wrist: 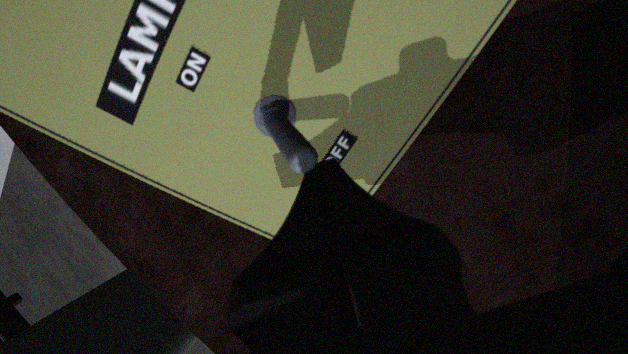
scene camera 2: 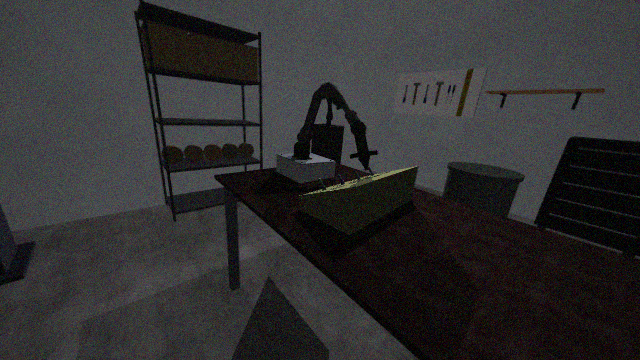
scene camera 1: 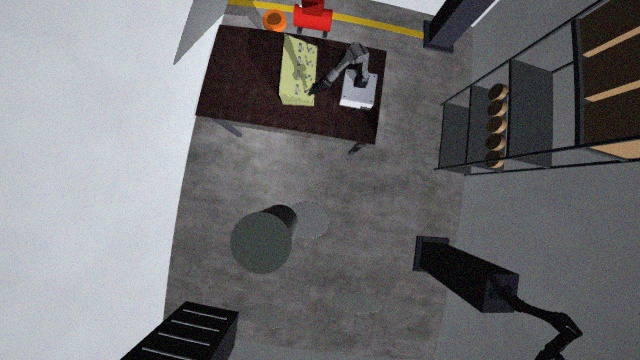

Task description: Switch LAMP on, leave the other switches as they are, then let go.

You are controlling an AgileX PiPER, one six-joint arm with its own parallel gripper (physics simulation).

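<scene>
The LAMP switch's grey lever (wrist: 290, 142) stands out from the yellow-green panel (scene camera 1: 296, 101) (scene camera 2: 365, 205) (wrist: 210, 170). It leans away from the ON label (wrist: 193, 69) towards the OFF label (wrist: 341, 147). The LAMP label (wrist: 142, 60) is cut off at the top of the wrist view. My gripper (scene camera 1: 311, 92) (scene camera 2: 369, 169) (wrist: 326, 179) is shut and empty. Its dark tip is right by the lever's free end, on the OFF side, and covers part of the OFF label. Whether it touches the lever is not clear.
Several other small switches stand farther along the panel in the first scene view. The panel rests on the dark table (scene camera 1: 240, 75) (scene camera 2: 440, 280). The arm's white base box (scene camera 1: 358, 95) (scene camera 2: 304, 170) stands beside it. The arm's shadow falls across the panel.
</scene>
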